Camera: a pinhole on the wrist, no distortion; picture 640 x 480 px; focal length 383.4 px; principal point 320.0 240.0 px. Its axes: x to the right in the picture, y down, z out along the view. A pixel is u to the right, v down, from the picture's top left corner.
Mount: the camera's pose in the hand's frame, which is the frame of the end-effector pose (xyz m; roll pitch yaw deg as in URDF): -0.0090 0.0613 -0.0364 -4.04 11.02 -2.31
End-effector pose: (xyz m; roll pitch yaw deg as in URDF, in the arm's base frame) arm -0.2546 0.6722 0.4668 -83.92 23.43 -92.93
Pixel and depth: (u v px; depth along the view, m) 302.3 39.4 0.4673
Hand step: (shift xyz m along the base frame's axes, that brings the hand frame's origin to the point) 0.4164 -0.1496 0.1607
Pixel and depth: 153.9 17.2 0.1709
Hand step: 0.1499 0.0234 0.0571
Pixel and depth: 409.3 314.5 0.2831
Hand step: 0.2336 -0.0722 -0.1425
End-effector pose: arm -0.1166 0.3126 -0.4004 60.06 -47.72 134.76
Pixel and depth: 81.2 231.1 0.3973
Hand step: 0.4420 -0.0143 0.0555
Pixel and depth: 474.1 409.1 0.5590
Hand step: 0.2726 0.0438 0.5870
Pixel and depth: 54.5 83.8 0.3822
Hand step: 0.4378 0.0920 -0.0478
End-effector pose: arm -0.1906 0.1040 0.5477 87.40 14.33 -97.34
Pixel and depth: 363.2 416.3 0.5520
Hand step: -0.4868 -0.1908 0.3153
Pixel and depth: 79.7 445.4 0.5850
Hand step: -0.5440 0.1989 0.4982
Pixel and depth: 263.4 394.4 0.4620
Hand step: -0.4114 -0.0391 0.2833
